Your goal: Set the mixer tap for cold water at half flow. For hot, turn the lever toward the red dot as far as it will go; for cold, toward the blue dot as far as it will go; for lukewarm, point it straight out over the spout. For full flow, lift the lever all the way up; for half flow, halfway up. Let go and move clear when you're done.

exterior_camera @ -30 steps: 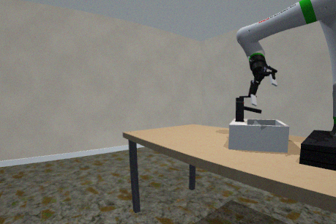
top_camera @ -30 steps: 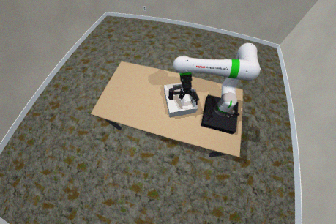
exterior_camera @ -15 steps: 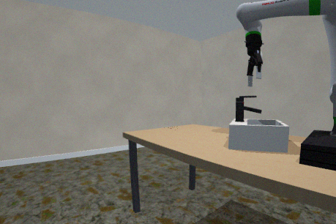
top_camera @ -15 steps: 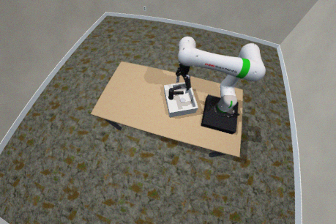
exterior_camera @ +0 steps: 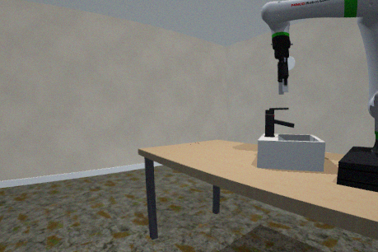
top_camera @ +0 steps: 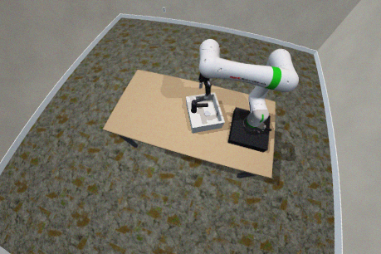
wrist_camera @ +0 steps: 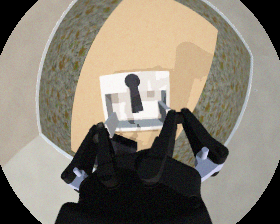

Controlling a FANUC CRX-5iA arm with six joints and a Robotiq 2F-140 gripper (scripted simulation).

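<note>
My gripper is now 2 cm short of the lever, 2 cm to the right of it and 10 cm above it. The rest, counted from my hand: black mixer tap (3 cm ahead, 4 cm to the left, 15 cm below); then white basin (4 cm behind, 2 cm to the right, 34 cm below).
</note>
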